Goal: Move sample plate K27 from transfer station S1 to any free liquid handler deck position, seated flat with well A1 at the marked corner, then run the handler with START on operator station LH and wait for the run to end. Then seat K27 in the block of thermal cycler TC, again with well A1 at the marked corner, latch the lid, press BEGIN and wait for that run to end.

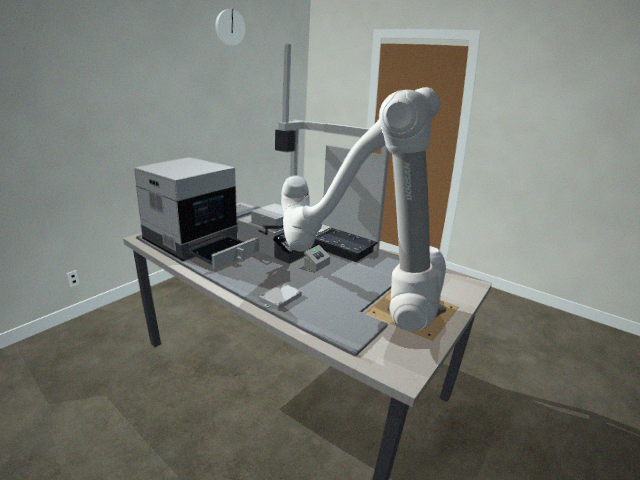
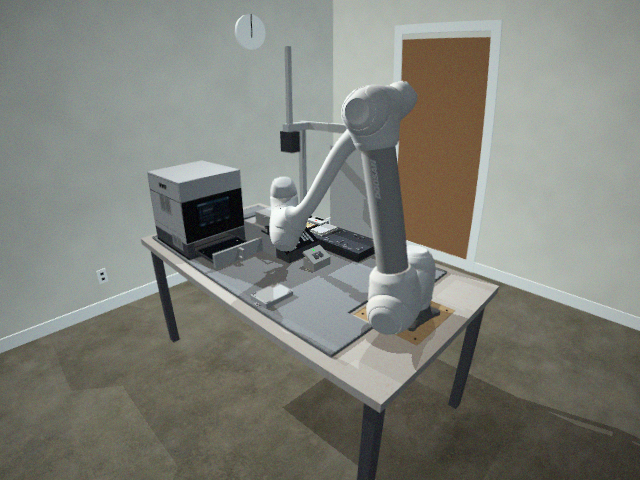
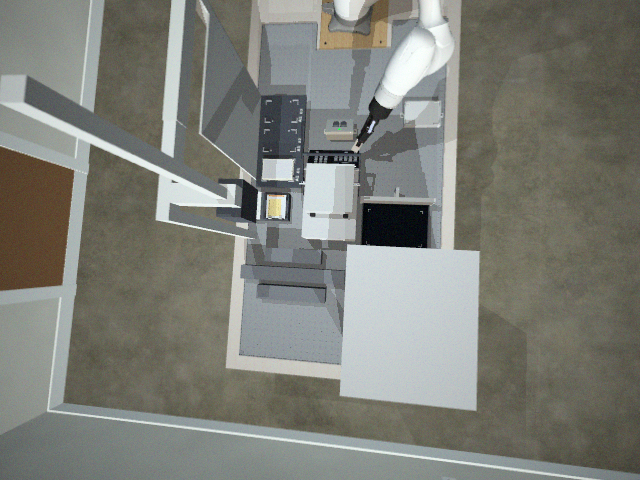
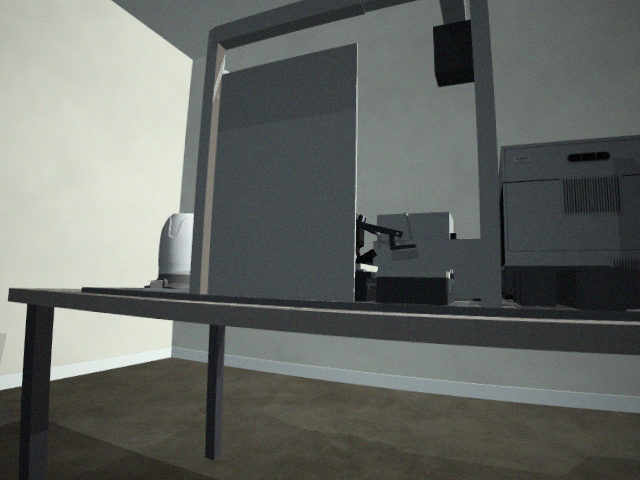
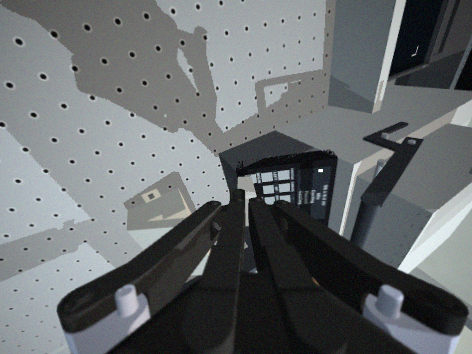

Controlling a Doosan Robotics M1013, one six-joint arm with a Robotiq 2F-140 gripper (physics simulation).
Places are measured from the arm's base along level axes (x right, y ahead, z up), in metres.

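Pixels of known places: gripper, fingertip midpoint: [image 1: 291, 249] [image 3: 354, 150] [image 5: 244, 187]; arm's base, origin of the base link: [image 3: 352, 14].
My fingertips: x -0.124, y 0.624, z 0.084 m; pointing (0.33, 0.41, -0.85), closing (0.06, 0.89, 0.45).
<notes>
For each thing: its top centre in the pictures, then the offset to it from my fingertips. "spot": a spot on its surface instead.
- black key panel, surface spot: [image 5: 312, 185] spot: dx +0.004, dy +0.073, dz +0.033 m
- thermal cycler, surface spot: [image 3: 329, 188] spot: dx +0.053, dy +0.196, dz +0.128 m
- dark lever, surface spot: [image 5: 387, 172] spot: dx -0.038, dy +0.089, dz +0.091 m
- small operator station, middle of its top: [image 5: 183, 267] [image 3: 339, 123] [image 1: 317, 250] [image 2: 316, 249] dx +0.077, dy -0.093, dz +0.008 m
- white plate, middle of its top: [image 3: 277, 169] [image 2: 324, 228] dx +0.293, dy +0.123, dz -0.001 m
- yellow-topped plate, middle of its top: [image 3: 276, 205] dx +0.274, dy +0.270, dz -0.020 m
- white flat item, middle of its top: [image 1: 280, 293] [image 2: 271, 292] [image 3: 422, 112] dx -0.241, dy -0.210, dz -0.047 m
My gripper [image 3: 355, 148] [image 5: 244, 187] is shut and empty. Its tips are at the near edge of the black key panel [image 3: 333, 159] [image 5: 312, 185] on the front of the thermal cycler [image 3: 329, 188]; contact is not clear. The cycler's white lid is down, with a dark lever [image 5: 387, 172] along its side. The small operator station [image 1: 316, 257] [image 2: 316, 257] [image 3: 339, 131] shows a green light and two dark buttons. A white plate [image 3: 278, 169] lies at one end of the dark handler deck [image 3: 283, 125] [image 1: 346, 253]. Plate labels and the panel's text are unreadable.
A big cabinet [image 1: 204, 206] [image 3: 409, 328] has its drawer [image 3: 394, 224] out beside the cycler. A yellow-topped plate [image 3: 277, 206] sits in a dark holder. A white flat item [image 3: 422, 112] [image 1: 280, 296] lies near the table edge. An upright panel [image 3: 227, 93] [image 4: 284, 196] stands beside the deck.
</notes>
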